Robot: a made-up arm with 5 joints.
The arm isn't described. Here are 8 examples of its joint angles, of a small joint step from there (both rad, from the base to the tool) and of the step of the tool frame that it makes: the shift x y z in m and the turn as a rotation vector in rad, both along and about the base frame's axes.
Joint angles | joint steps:
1: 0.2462 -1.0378 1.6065 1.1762 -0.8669 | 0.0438 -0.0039 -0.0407 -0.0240 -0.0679
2: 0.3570 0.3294 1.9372 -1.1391 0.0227 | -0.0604 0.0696 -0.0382 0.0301 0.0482
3: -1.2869 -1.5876 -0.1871 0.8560 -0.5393 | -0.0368 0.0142 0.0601 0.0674 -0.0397
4: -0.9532 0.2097 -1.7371 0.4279 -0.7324 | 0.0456 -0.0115 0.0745 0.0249 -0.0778
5: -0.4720 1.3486 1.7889 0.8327 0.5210 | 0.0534 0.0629 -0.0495 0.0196 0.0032
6: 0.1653 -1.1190 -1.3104 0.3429 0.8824 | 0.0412 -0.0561 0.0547 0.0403 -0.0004
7: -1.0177 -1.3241 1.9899 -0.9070 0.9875 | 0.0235 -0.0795 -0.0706 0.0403 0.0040
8: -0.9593 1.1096 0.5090 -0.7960 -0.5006 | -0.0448 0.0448 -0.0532 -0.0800 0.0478
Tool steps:
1: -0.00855 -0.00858 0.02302 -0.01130 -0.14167 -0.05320
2: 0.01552 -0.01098 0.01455 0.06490 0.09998 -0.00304
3: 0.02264 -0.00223 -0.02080 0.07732 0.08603 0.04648
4: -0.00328 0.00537 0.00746 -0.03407 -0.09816 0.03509
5: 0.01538 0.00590 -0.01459 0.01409 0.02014 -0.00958
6: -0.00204 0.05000 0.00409 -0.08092 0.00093 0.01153
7: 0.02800 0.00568 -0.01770 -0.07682 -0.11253 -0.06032
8: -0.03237 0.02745 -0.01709 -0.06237 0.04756 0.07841
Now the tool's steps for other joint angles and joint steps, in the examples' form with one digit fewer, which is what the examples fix.
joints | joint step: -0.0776 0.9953 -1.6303 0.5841 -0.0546 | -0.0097 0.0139 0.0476 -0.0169 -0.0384
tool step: 0.0151 0.0047 -0.0116 -0.0025 -0.0042 0.0400
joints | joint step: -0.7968 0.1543 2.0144 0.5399 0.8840 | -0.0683 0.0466 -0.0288 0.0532 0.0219
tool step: 0.0161 -0.0111 0.0055 0.0180 0.1051 0.0613
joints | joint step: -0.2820 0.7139 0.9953 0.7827 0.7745 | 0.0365 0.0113 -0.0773 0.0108 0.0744
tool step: 0.0125 -0.0096 -0.0162 -0.0379 0.0015 0.0016
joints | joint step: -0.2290 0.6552 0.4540 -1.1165 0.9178 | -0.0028 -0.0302 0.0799 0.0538 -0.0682
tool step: -0.0020 0.0255 0.0404 0.0806 -0.0860 0.0749
